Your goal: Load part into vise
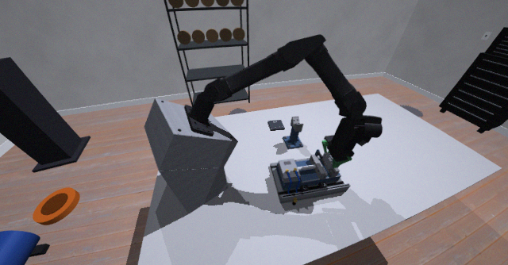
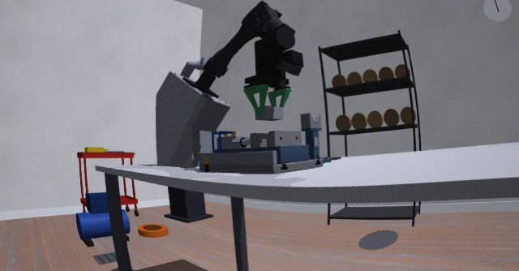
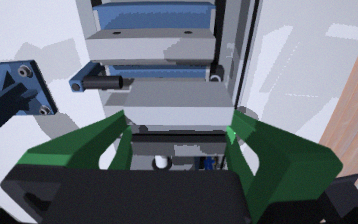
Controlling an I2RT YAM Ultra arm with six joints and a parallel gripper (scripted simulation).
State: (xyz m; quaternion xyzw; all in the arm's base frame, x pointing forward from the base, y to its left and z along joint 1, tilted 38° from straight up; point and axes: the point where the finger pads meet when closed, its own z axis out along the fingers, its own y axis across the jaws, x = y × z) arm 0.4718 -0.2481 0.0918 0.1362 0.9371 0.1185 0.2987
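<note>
The part is 1 cm above my hand. From my hand the other things lie so: work stop (7 cm to the left, 5 cm below, 2 cm ahead); fixed jaw (6 cm below, 4 cm ahead, 1 cm to the left); moving jaw (6 cm below, 3 cm to the left, 3 cm behind).
</note>
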